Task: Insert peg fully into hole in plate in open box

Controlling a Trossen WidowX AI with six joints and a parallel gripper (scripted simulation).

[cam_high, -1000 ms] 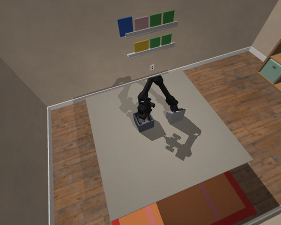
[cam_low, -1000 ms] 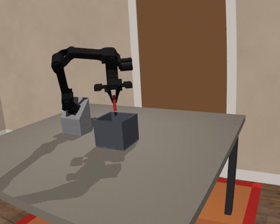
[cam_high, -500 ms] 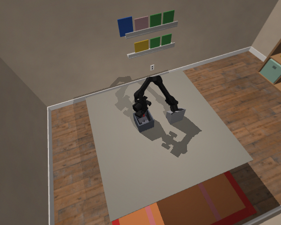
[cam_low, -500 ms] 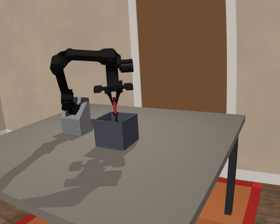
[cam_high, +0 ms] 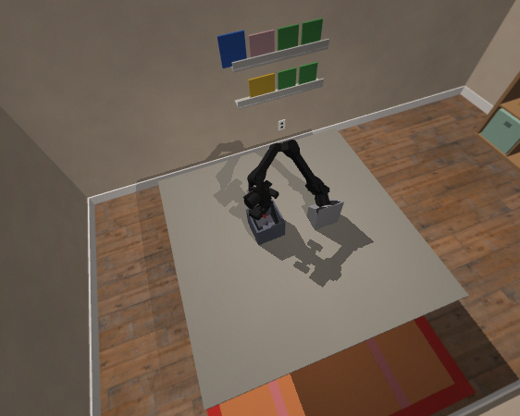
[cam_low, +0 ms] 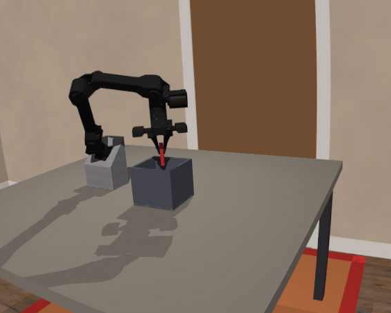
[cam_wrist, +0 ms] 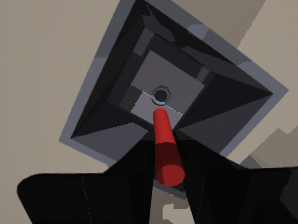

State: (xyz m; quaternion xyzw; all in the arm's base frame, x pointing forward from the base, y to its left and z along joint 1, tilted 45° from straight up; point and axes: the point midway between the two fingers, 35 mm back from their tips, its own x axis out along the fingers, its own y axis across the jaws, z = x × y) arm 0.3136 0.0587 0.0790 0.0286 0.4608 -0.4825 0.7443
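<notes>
Right now my hand is 16 cm above the grey plate. The rest, counted from my hand: red peg (4 cm below).
</notes>
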